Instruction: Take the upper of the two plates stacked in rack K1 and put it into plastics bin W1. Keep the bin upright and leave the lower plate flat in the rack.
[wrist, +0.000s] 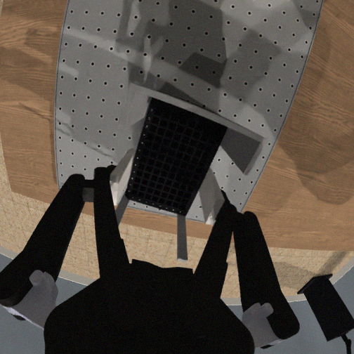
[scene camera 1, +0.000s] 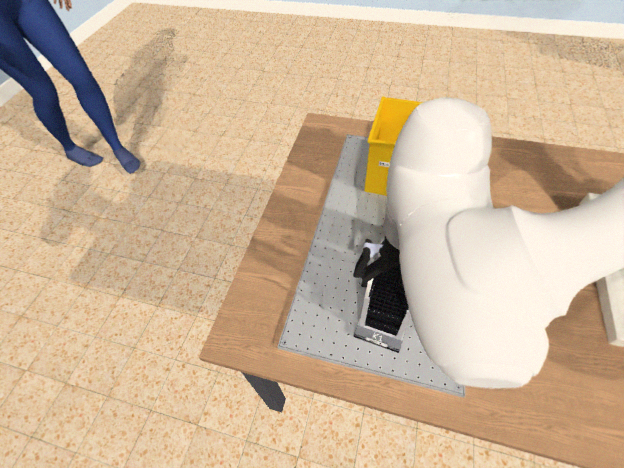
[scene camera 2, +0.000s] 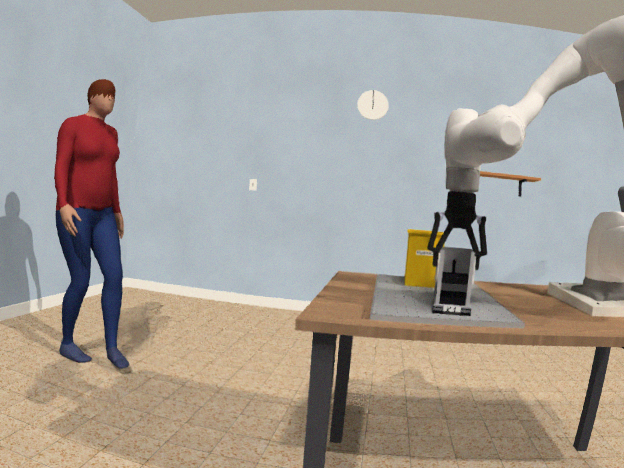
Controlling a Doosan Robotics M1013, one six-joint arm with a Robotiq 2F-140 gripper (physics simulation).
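Places are measured from the arm's base along level axes (x ahead, y left, z up), in millimetres.
Pixels of known places: gripper, fingertip midpoint: (scene camera 1: 390, 298) (scene camera 2: 453, 282); arm's base, link origin: (scene camera 2: 604, 295).
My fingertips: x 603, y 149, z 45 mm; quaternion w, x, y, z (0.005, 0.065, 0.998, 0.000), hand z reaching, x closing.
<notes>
For each thing: its top centre in the pictures, then the offset to it from my fingertips. Level surfaces: height alone.
- rack K1, top centre: (scene camera 1: 396, 277) (scene camera 2: 456, 249) dx +0, dy -3, dz +83 mm
- black gridded upper plate, top centre: (scene camera 1: 392, 289) (scene camera 2: 454, 274) dx -3, dy -13, dz +17 mm
- black lower plate, top centre: (scene camera 2: 451, 294) dx -2, dy -13, dz -35 mm
- yellow bin W1, top centre: (scene camera 1: 401, 121) (scene camera 2: 426, 231) dx -4, dy -425, dz +111 mm
- grey perforated board, surface height: dz -69 mm
- wooden table, surface height: dz -82 mm
My gripper (scene camera 2: 456, 262) (wrist: 168, 168) points down over rack K1 (scene camera 1: 378, 338) (scene camera 2: 451, 308) (wrist: 245, 130), shut on the long sides of the black gridded upper plate (scene camera 1: 387, 302) (scene camera 2: 454, 278) (wrist: 175, 155). The plate looks level and is still between the rack's posts. In scene camera 2, a grey band separates it from the black lower plate (scene camera 2: 453, 298), which appears flat at the bottom of the rack. The yellow bin W1 (scene camera 1: 377, 176) (scene camera 2: 419, 266) stands upright behind the rack. The arm hides part of the bin and rack in scene camera 1.
Rack and bin stand on a grey perforated board (scene camera 1: 322, 302) (scene camera 2: 403, 308) (wrist: 95, 100) on the wooden table (scene camera 1: 241, 322) (scene camera 2: 342, 297). The arm's white base (scene camera 2: 604, 261) is at the right. A person (scene camera 1: 80, 75) (scene camera 2: 90, 166) stands left of the table, apart from it.
</notes>
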